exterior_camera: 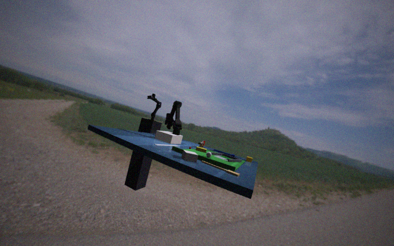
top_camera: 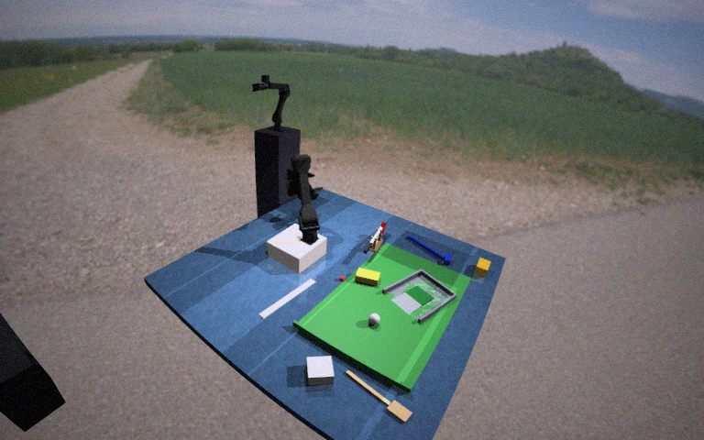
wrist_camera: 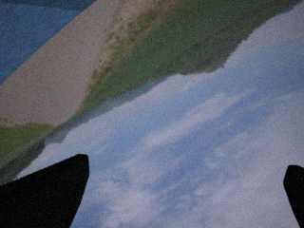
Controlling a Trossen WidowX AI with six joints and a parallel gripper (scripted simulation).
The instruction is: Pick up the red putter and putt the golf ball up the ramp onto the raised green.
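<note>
Now: the red putter 45 cm ahead of my gripper tip, 14 cm to the right of it and 13 cm below it. The rest, counted from my gripper tip: white strip (69 cm to the right, 34 cm ahead, 18 cm below); then green mat (71 cm ahead, 46 cm to the right, 18 cm below); then blue putter (72 cm ahead, 17 cm below).
</note>
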